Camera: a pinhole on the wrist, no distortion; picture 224 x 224 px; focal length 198.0 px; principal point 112.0 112.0 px. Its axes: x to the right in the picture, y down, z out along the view. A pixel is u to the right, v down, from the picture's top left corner.
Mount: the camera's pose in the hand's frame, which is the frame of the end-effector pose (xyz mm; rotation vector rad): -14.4 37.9 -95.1 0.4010 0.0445 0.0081
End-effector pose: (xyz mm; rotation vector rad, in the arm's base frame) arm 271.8 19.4 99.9 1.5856 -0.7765 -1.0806
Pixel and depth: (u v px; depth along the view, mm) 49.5 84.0 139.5
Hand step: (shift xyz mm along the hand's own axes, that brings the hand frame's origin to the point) -52.1 -35.4 27.3
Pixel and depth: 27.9 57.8 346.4
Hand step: -145.9 -187.0 192.6
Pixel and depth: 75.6 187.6 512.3
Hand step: -85.3 16.6 456.4
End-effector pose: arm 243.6 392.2 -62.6 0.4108 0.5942 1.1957
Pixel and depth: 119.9 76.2 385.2
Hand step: 18.2 -176.2 231.3
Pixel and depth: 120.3 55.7 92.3
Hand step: -6.4 -22.2 -20.6
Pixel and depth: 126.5 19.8 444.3
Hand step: 37.9 -325.3 231.4
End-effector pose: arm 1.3 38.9 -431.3 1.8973 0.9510 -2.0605
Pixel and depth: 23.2 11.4 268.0
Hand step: -122.6 -194.0 103.2
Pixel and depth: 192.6 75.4 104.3
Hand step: 32.7 -19.8 -8.5
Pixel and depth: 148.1 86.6 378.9
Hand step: 71.6 -153.5 231.5
